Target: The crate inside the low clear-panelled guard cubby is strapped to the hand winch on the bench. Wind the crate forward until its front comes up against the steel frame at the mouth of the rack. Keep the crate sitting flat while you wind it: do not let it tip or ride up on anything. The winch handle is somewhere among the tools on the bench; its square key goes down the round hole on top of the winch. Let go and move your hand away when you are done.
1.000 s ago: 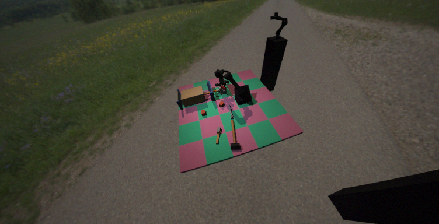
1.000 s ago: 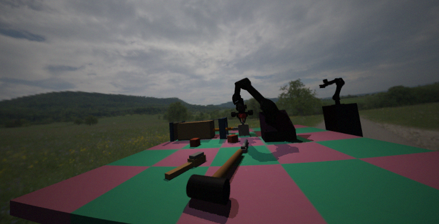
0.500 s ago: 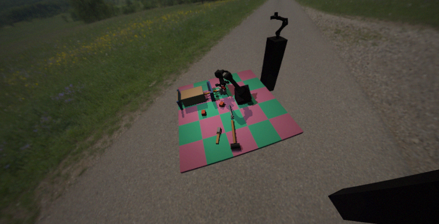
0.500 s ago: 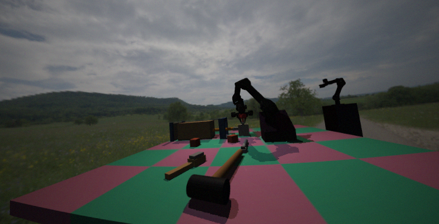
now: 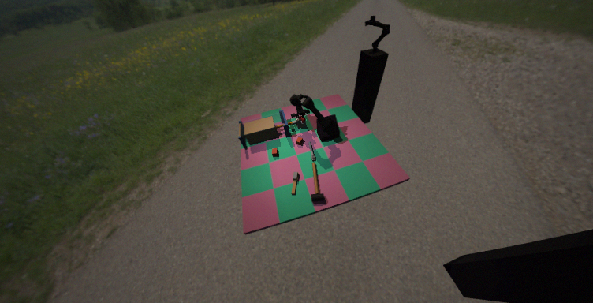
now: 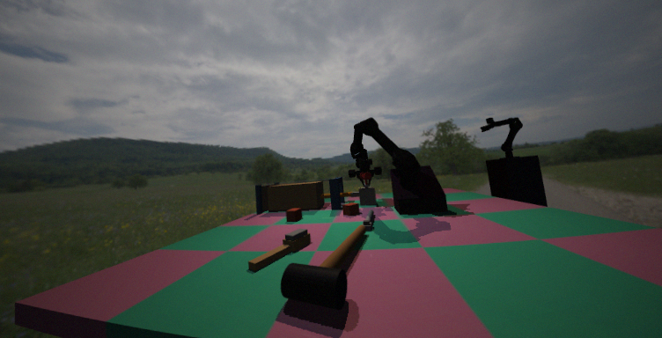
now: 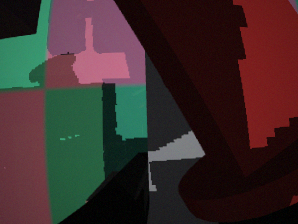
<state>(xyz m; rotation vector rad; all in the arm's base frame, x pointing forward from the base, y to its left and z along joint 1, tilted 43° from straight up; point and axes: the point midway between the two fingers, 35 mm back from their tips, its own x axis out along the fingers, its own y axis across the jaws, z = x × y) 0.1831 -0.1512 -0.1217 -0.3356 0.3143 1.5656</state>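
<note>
Right now my gripper tip is 2 cm below the winch handle. From my gripper tip the other things lie so: grey winch: 8 cm to the right, 7 cm below, 1 cm behind; then red knob: 5 cm above, 3 cm to the left; then frame: 16 cm ahead, 6 cm to the right.
</note>
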